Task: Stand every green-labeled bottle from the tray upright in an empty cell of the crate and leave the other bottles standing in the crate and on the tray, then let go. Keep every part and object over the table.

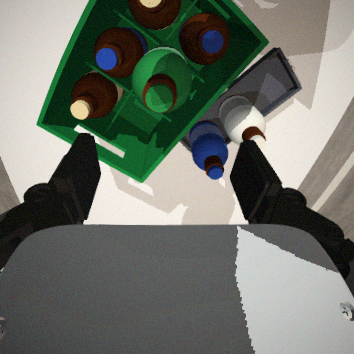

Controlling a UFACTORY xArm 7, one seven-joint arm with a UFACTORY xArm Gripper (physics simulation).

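Frame: origin at the arm's base, x up, y back, z right, level; millimetres.
Where they show: gripper, fingertip midpoint: (pixel 167 155).
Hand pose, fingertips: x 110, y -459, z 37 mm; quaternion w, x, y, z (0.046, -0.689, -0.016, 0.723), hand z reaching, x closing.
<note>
Things, the pixels of their top centre, and the offset from my fingertips. "spot": a spot on its surface instead. Level surfaces: height alone.
- green bottle at its top centre: (pixel 158 99) dz +11, dx -88, dy +6 mm
- green crate at a spot on its surface: (pixel 142 177) spot: dz +23, dx -162, dy -152 mm
- blue bottle at its top centre: (pixel 215 173) dz -103, dx -177, dy -135 mm
- white bottle at its top centre: (pixel 257 144) dz -155, dx -177, dy -66 mm
- dark tray at a spot on its surface: (pixel 292 90) spot: dz -262, dx -317, dy +9 mm
- pale table at its surface level: dx -336 mm
A green bottle (pixel 162 75) with a brown neck and green cap stands in a cell of the green crate (pixel 142 177). Two brown bottles with blue caps (pixel 120 50) (pixel 204 37) and two brown bottles with cream caps (pixel 96 96) (pixel 155 12) also stand in the crate. A blue bottle (pixel 209 145) and a white bottle (pixel 242 120) stand on the dark tray (pixel 292 90) beside the crate. My gripper (pixel 167 155) is wide open and empty, above and in front of the crate's near edge. The lower parts of the crated bottles are hidden.
The crate's near wall with its handle slot (pixel 100 141) lies just beyond the left finger. The right finger appears close to the caps of the blue and white bottles. The pale table (pixel 25 60) surrounds the crate and tray.
</note>
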